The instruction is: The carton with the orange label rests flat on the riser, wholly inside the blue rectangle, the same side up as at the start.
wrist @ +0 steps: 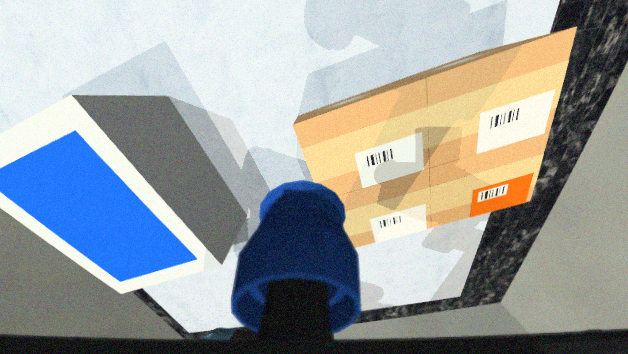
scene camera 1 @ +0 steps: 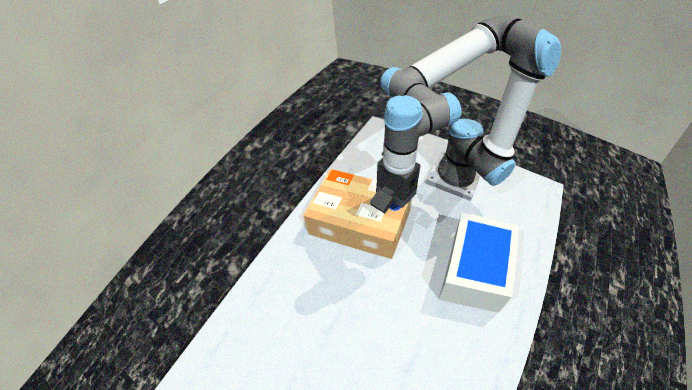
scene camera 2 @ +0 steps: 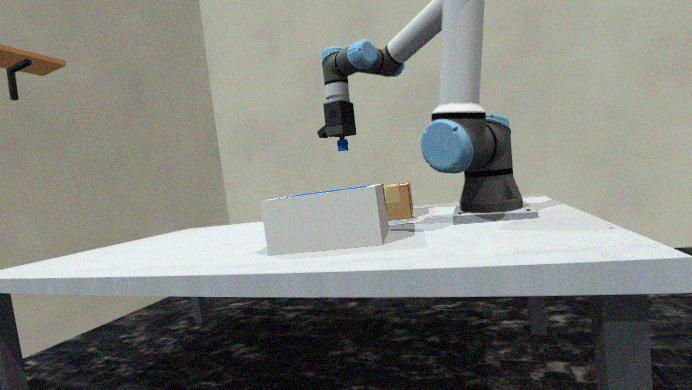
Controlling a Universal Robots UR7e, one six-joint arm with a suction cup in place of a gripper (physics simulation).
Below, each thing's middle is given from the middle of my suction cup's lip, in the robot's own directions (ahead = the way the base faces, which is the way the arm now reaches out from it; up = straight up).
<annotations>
My suction cup is 270 mm to the right of the white riser (scene camera 2: 355,217), 190 mm above it and 110 mm past it.
</annotations>
